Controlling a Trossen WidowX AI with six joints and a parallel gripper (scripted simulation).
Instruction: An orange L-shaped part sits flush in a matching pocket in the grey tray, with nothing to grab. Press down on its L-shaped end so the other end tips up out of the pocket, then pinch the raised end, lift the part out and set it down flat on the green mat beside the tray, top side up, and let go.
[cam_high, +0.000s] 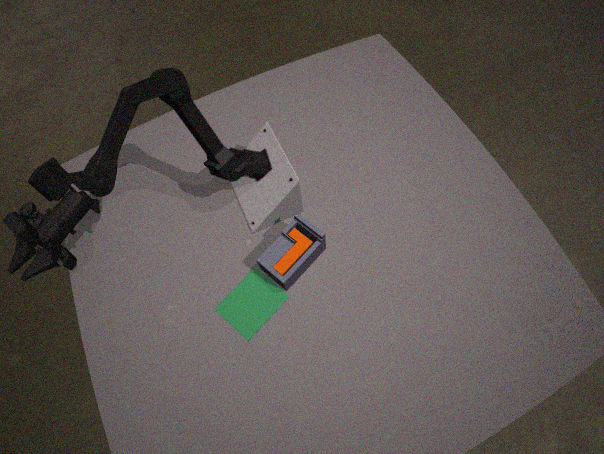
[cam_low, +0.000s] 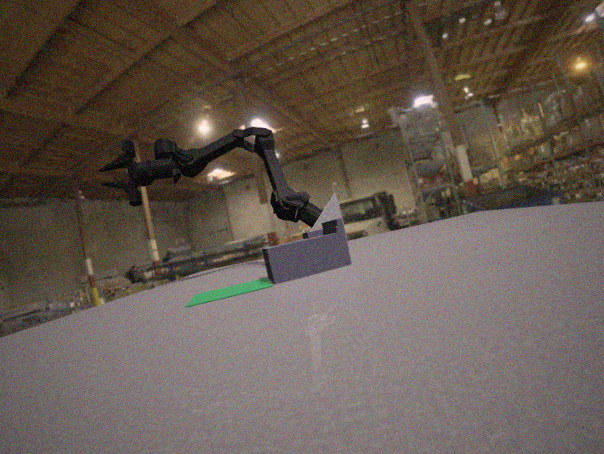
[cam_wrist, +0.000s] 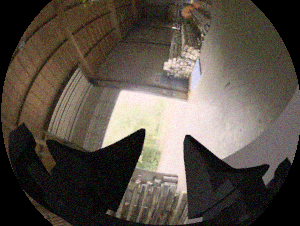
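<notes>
Now: gripper tip 1 cm past the orange L-shaped part, 54 cm to the right of it and 30 cm above it. The rest, counted from my gripper tip: green mat 7 cm ahead, 41 cm to the left, 37 cm below.
</notes>
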